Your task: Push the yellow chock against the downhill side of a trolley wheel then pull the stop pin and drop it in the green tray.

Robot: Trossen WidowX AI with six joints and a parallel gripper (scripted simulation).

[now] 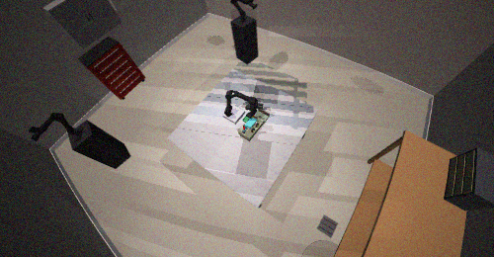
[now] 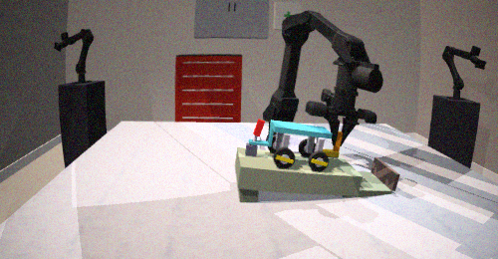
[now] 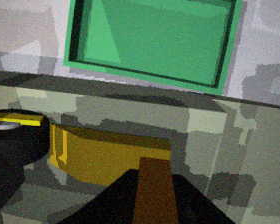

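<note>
The yellow chock is 10 mm ahead of my gripper tip and 20 mm to the right of it. The rest, counted from my gripper tip: pale green ramp (70 mm ahead, 100 mm to the right, 50 mm below); trolley (70 mm ahead, 110 mm to the right, 20 mm above); green tray (60 mm behind, 30 mm to the right, 100 mm below).
</note>
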